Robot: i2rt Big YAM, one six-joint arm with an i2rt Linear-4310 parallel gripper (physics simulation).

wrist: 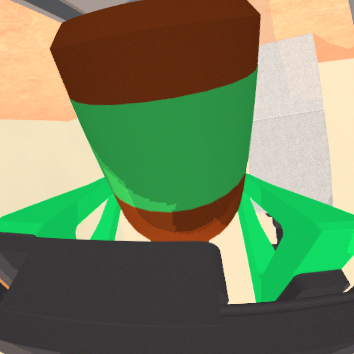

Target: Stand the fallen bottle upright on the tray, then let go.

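Places are measured from the arm's base along level axes (x ahead, y left, z up), in centimetres.
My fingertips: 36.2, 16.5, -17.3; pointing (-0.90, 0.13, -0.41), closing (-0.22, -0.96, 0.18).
Behind a point stands the place of what it marks, as x, y, z.
The bottle (pixel 165 140) @[43.0, 14.9, -19.8] is brown with a wide green label band and fills the middle of the wrist view. Its broad brown end is at the top of the view, and its rounded, narrowing end points down behind the dark gripper body. My gripper (pixel 178 178) @[36.2, 16.5, -17.3] is shut on the bottle, with one green finger on each side near the lower edge of the label. The narrow end is partly hidden. Whether the bottle touches anything below cannot be told. A light grey speckled flat surface shows to the right; I cannot tell whether it is the tray.
A cream surface (pixel 35 155) shows on both sides of the bottle. An orange, grainy surface (pixel 30 75) @[20.9, 43.5, -36.3] lies at the upper left and also shows at the upper right. Dark grey bars cross the top left corner. A small dark object (pixel 278 230) @[2.2, 3.4, 5.3] shows partly behind the right finger.
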